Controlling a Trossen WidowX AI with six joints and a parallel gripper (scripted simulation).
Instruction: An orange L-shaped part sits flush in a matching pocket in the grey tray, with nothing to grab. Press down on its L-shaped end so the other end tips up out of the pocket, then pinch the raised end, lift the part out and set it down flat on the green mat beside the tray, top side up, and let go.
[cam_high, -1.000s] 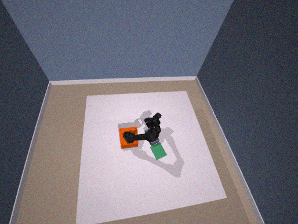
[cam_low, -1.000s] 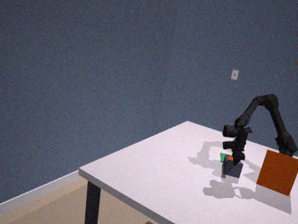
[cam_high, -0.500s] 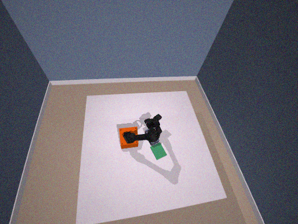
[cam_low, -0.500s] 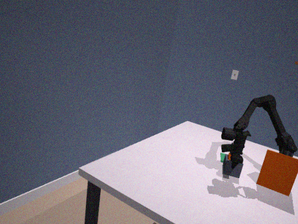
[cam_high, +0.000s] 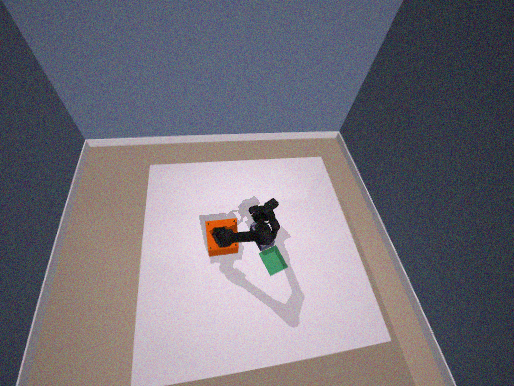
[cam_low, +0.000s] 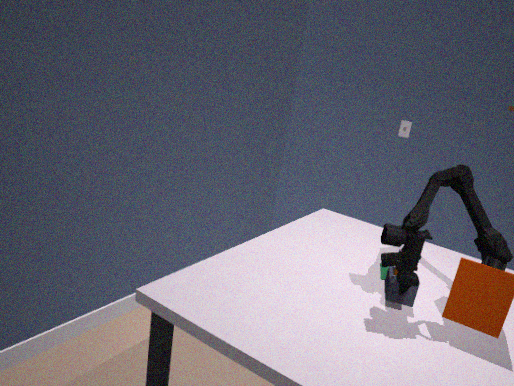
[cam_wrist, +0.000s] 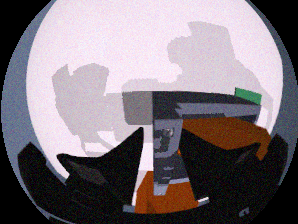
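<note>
My gripper tip is 10 mm short of the orange L-shaped part, 50 mm to the left of it and 10 mm below it. The rest, counted from my gripper tip: green mat (50 mm ahead, 220 mm to the right, 50 mm below).
</note>
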